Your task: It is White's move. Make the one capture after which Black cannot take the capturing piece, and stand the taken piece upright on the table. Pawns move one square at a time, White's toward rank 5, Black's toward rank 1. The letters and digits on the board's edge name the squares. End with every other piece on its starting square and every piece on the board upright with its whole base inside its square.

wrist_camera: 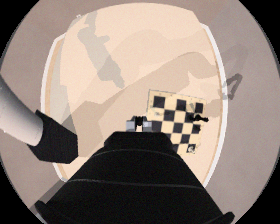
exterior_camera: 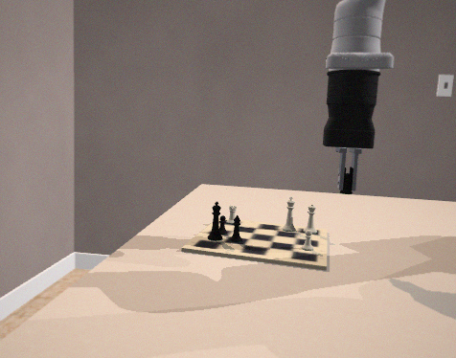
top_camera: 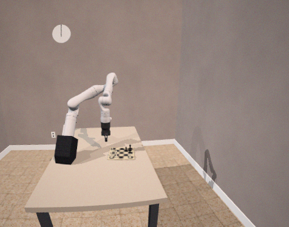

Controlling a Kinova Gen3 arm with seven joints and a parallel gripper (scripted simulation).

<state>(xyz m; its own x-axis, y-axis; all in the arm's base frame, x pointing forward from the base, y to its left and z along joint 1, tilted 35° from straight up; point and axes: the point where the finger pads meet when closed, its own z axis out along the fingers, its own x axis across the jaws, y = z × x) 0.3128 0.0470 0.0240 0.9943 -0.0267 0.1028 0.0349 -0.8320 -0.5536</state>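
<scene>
Now: the white pawn 10 cm below my hand and 5 cm ahead of it. Also, from my hand: white queen: 11 cm to the right, 9 cm below, 4 cm ahead; then white king: 11 cm to the right, 9 cm below, 8 cm ahead; then chessboard: 13 cm ahead, 12 cm below, 4 cm to the right.
</scene>
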